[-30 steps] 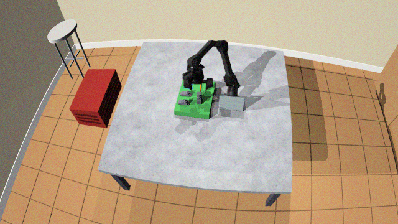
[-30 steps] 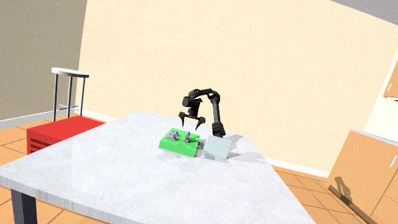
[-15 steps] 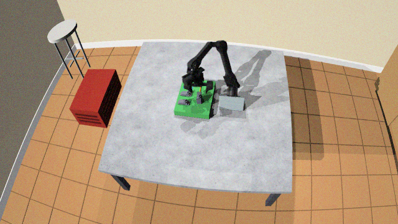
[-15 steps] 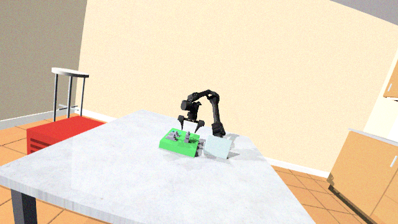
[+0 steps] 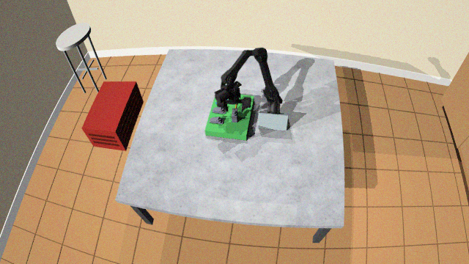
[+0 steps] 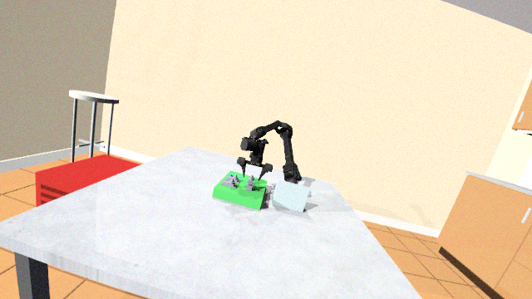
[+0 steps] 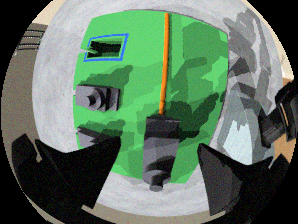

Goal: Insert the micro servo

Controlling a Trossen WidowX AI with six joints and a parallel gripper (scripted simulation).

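Right now the green deck is 1 cm behind my gripper tip, 3 cm to the right of it and 7 cm below it.
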